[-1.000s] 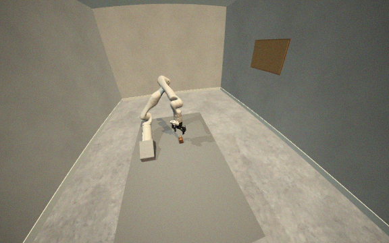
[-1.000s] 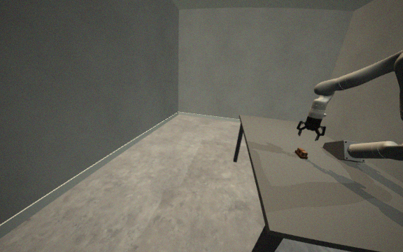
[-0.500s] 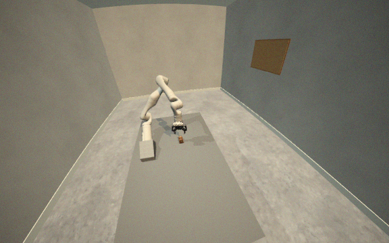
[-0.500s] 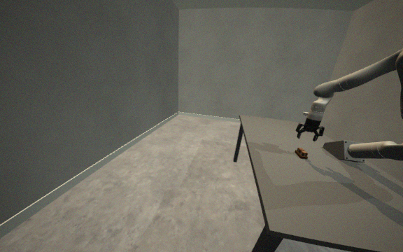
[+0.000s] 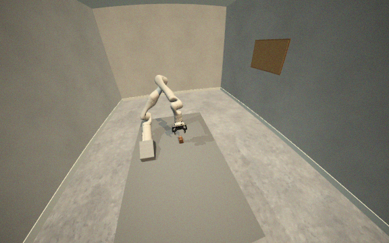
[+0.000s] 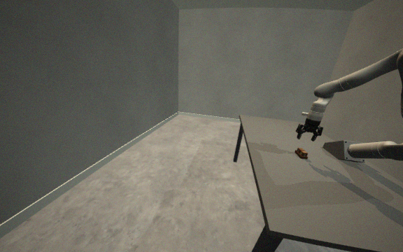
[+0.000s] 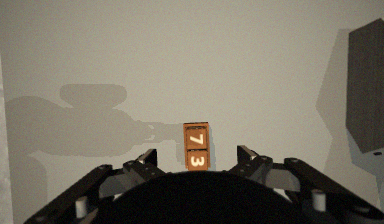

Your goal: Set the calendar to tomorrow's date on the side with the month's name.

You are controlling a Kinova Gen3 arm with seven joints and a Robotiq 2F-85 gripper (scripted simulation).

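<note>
My hand is 9 cm above the digit cube. The rest, counted from my hand: orange tray: 2 cm to the left, 11 cm below.
</note>
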